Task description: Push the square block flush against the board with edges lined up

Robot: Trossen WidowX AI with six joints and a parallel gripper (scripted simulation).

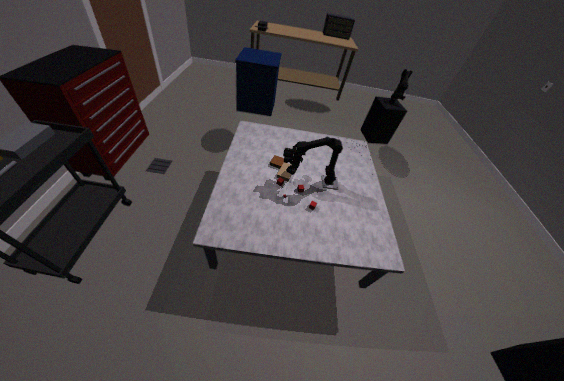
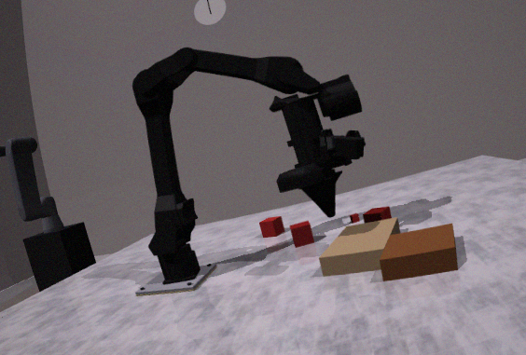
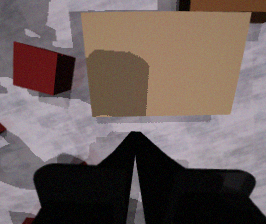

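Right now my gripper tip is 40 mm short of the tan board, 50 mm to the left of it and 50 mm above it. From my gripper tip the other things lie so: square block 90 mm ahead, 160 mm to the right, 50 mm below.
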